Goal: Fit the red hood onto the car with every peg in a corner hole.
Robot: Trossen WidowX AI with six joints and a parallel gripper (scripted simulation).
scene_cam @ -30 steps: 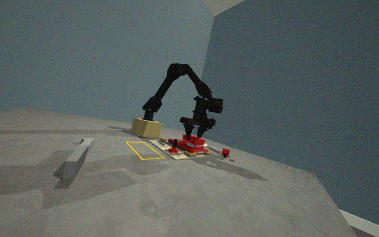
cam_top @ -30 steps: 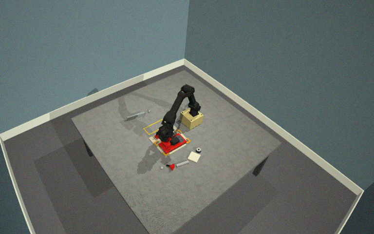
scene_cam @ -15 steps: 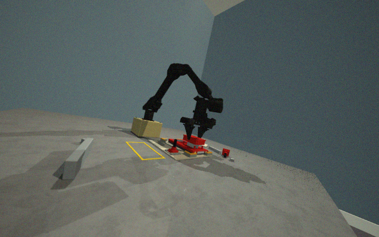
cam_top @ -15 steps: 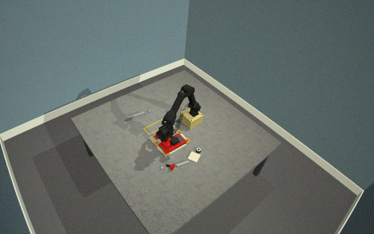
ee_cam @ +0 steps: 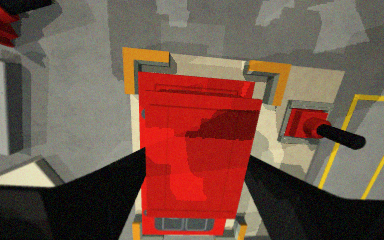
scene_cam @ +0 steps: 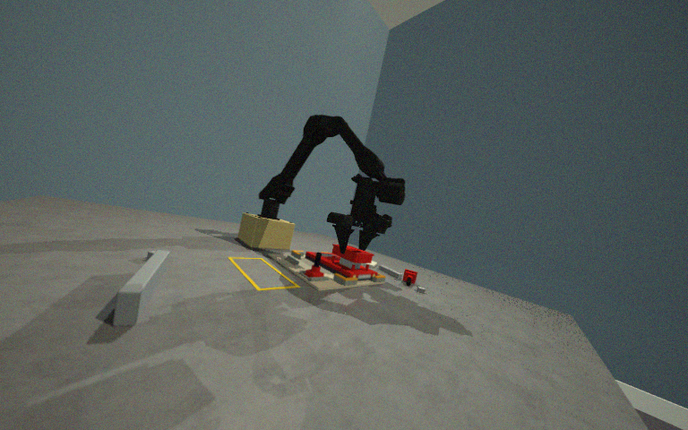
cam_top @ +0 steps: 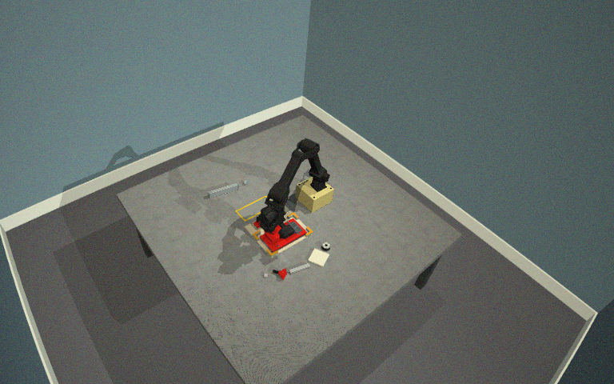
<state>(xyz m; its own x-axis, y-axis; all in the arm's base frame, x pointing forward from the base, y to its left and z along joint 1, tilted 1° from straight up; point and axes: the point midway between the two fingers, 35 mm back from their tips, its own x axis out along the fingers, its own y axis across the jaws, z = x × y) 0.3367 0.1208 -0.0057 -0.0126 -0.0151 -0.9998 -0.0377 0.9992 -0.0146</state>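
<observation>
My gripper tip is 3 cm above the grey engine block and 1 cm to the right of it. From my gripper tip the other things lie so: cream tile 19 cm to the left, 11 cm behind, 5 cm below; then red hood 1 cm above; then black wheel 17 cm behind, 16 cm to the left, 5 cm below.
</observation>
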